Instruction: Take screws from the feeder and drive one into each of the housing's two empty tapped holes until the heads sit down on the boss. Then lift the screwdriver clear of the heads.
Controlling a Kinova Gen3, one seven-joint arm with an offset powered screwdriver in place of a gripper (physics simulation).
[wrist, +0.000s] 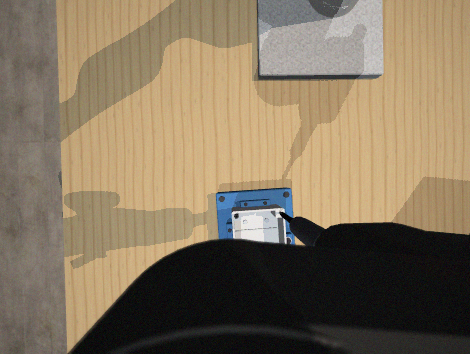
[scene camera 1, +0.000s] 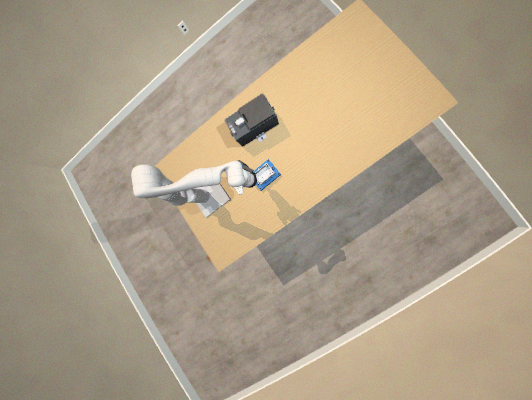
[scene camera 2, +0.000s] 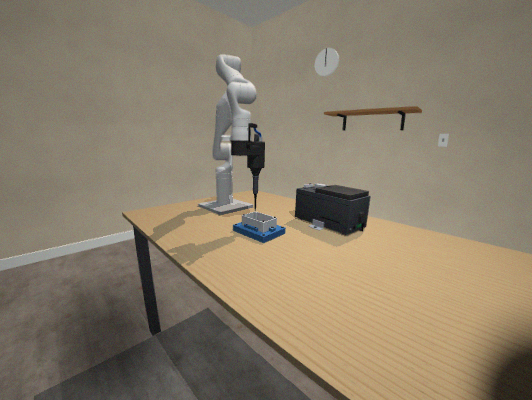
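Observation:
The light grey housing [scene camera 1: 265, 173] [scene camera 2: 252, 221] [wrist: 254, 222] is an open box on the blue fixture [scene camera 1: 259, 186] [scene camera 2: 245, 231] [wrist: 255, 194]. My screwdriver [scene camera 2: 255, 209] [wrist: 282, 215] points down, its tip at the housing's far corner in scene camera 2 and its upper right corner in the wrist view. A small light sliver shows under the tip in scene camera 2; whether it is a screw, and whether it touches the boss, I cannot tell. A dark spot marks the housing's upper left corner in the wrist view. The black screw feeder [scene camera 1: 259, 111] [scene camera 2: 325, 210] stands apart from the fixture.
The arm's grey base plate [scene camera 1: 216, 200] [scene camera 2: 225, 207] [wrist: 320, 57] lies on the wooden table [scene camera 1: 350, 75] [scene camera 2: 375, 280] [wrist: 150, 165]. A small light bracket [scene camera 1: 261, 136] [scene camera 2: 317, 225] sits at the feeder's side. A wall shelf [scene camera 2: 372, 111] hangs behind.

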